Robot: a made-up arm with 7 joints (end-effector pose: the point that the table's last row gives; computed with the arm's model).
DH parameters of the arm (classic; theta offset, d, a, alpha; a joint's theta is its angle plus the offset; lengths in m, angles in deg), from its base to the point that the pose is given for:
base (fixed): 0 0 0 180
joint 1: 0 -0.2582 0 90
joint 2: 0 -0.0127 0 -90
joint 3: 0 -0.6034 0 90
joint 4: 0 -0.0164 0 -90
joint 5: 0 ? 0 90
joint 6: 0 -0.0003 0 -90
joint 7: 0 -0.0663 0 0
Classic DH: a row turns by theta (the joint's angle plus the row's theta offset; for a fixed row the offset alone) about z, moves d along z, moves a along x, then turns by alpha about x.
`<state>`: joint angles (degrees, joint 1 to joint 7).
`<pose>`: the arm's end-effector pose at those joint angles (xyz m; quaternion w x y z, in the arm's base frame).
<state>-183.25 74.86 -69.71 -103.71 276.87 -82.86 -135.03</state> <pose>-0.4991 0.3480 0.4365 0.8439 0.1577 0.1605 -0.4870</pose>
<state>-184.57 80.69 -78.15 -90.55 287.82 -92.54 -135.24</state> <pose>-0.6014 0.3323 0.3477 0.9214 0.1006 -0.0334 -0.3740</pose>
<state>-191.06 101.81 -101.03 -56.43 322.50 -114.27 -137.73</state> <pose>-0.7542 0.1595 -0.0033 0.8259 0.1244 -0.5454 -0.0703</pose>
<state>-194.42 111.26 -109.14 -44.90 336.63 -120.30 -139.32</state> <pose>-0.7397 0.0713 -0.1479 0.7178 0.2031 -0.6655 0.0267</pose>
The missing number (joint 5, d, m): -0.3609
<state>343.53 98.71 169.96 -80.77 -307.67 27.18 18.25</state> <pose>0.5670 0.2708 -0.2397 0.7070 0.1699 -0.2552 0.6373</pose>
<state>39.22 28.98 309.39 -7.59 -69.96 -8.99 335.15</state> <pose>0.3254 -0.3629 1.1639 0.2415 -0.5974 -0.7543 -0.1257</pose>
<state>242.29 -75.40 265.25 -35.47 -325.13 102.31 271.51</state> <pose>0.5514 -0.6933 0.5537 0.4712 -0.4664 0.7466 0.0547</pose>
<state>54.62 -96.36 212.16 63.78 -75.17 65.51 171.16</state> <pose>-0.3021 0.6690 -0.1472 0.8555 -0.0974 0.2440 0.4461</pose>
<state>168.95 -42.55 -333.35 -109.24 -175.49 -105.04 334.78</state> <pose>0.6191 -0.0048 0.4484 0.0561 0.9079 0.0935 -0.4048</pose>
